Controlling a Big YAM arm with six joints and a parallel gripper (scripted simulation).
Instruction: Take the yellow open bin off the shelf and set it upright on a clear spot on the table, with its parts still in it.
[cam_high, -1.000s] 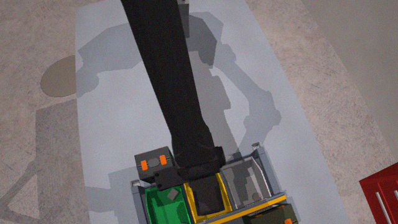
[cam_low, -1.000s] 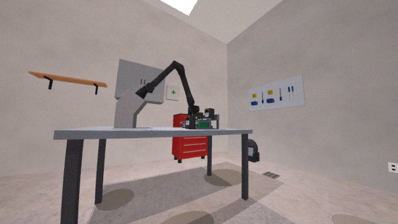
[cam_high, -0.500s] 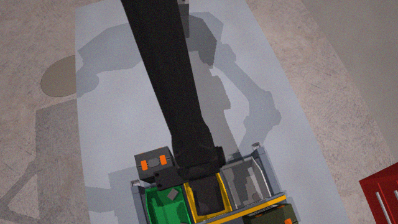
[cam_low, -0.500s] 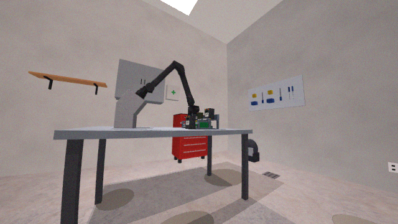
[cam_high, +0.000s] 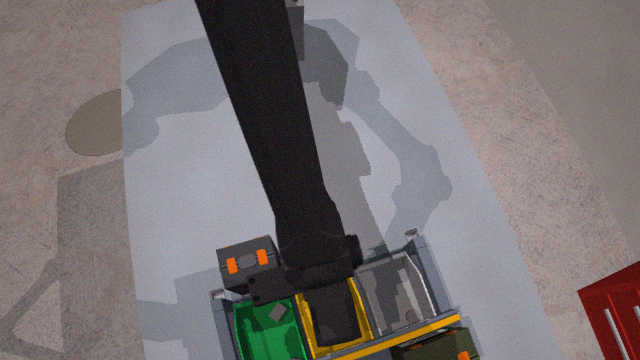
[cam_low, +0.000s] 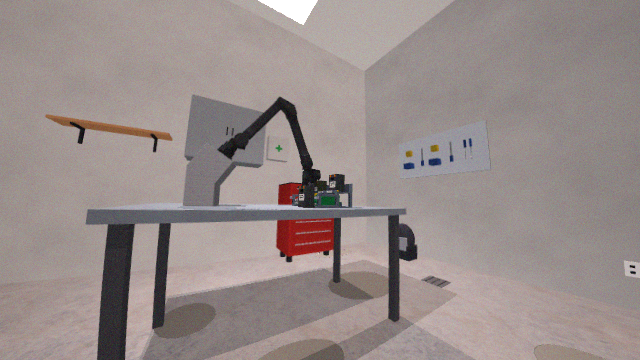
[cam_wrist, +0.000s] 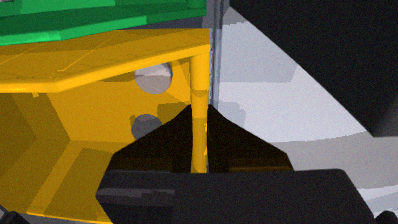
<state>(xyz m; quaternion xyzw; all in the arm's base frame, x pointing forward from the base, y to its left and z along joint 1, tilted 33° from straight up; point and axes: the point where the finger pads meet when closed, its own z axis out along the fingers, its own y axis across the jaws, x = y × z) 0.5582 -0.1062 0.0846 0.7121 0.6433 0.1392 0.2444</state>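
My hand is 8 cm short of the yellow bin, 1 cm to the left of it and 1 cm below it. From my hand the other things lie so: green bin: 12 cm to the right, 6 cm ahead; grey bin: 10 cm to the left, 10 cm ahead.
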